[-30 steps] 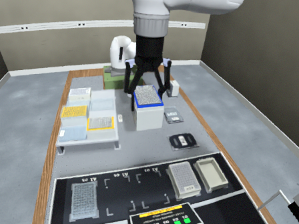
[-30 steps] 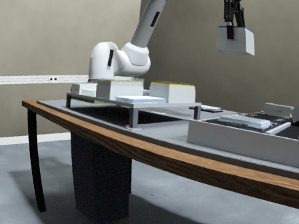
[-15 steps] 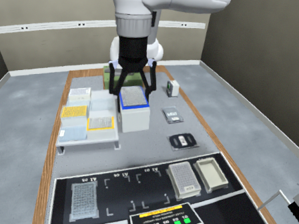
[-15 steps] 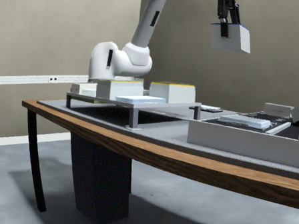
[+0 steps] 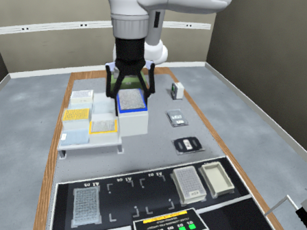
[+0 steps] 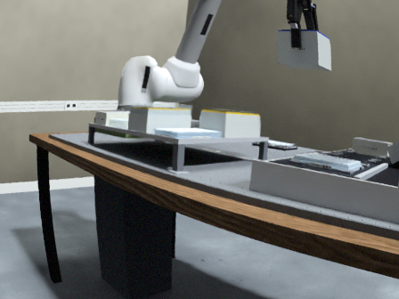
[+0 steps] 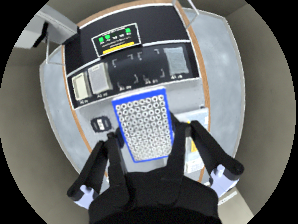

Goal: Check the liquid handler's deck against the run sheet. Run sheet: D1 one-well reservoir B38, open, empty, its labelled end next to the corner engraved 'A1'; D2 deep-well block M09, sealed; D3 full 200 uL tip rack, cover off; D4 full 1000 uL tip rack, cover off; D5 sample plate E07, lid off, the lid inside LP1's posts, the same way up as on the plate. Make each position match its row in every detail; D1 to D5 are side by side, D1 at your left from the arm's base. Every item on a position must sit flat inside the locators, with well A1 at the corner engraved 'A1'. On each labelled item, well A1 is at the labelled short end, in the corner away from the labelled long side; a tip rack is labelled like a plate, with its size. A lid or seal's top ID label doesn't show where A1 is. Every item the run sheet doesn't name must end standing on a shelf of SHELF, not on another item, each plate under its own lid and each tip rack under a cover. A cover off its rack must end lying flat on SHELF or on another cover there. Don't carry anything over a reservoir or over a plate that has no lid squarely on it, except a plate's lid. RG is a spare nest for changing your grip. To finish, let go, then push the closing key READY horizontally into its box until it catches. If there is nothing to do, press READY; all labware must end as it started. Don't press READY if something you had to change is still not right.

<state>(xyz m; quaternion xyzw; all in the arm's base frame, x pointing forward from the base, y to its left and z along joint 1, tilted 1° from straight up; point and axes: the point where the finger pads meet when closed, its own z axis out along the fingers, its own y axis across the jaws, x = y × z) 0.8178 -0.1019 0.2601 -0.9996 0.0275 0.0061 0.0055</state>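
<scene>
Now: hand 280 mm above the clear sample plate, 200 mm to the left of it and 160 mm short of it. Round my hand: blue-rimmed tip rack 10 mm to the right, 10 mm behind; then deep-well block 260 mm below, 180 mm to the left, 180 mm ahead; then yellow-rimmed tip rack 230 mm below, 160 mm behind, 90 mm to the right.
</scene>
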